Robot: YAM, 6 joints.
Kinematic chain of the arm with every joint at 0, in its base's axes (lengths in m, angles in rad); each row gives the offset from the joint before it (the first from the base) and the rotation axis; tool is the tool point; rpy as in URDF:
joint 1: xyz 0 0 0.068 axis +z
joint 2: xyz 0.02 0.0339 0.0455 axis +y
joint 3: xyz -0.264 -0.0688 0 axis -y
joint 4: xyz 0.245 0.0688 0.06 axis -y
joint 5: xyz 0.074 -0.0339 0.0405 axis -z
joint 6: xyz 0.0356 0 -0.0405 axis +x
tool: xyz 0 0 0 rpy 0 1.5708 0
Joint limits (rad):
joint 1: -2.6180..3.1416
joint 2: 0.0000..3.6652
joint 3: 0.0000..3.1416
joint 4: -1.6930..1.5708
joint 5: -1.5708..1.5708
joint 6: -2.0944..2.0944
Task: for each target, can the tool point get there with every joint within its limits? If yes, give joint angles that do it. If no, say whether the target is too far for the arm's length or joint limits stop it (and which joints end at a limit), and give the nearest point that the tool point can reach.
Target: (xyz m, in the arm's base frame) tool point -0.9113 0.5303 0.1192
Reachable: no: too far | nearest point -0.5582 0.3248 0.1169 | short by 0.409 m
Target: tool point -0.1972 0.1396 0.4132
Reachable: yes | joints 2.4229 1.1361 0.8962 0.8890 -0.7711 1.1555
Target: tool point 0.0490 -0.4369 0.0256
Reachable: yes | joints -1.5066 2.5185 1.1262 1.2798 -0.6265 -0.9835
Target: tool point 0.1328 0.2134 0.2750
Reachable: yes | joints 1.1520 1.2154 0.7849 -0.0512 1.3271 1.1782
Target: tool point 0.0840 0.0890 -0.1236
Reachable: yes | joints 0.9287 2.7907 0.5574 0.2490 0.4037 -0.3956
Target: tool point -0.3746 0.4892 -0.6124
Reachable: no: too far | nearest point -0.2669 0.3486 -0.3262 | short by 0.337 m
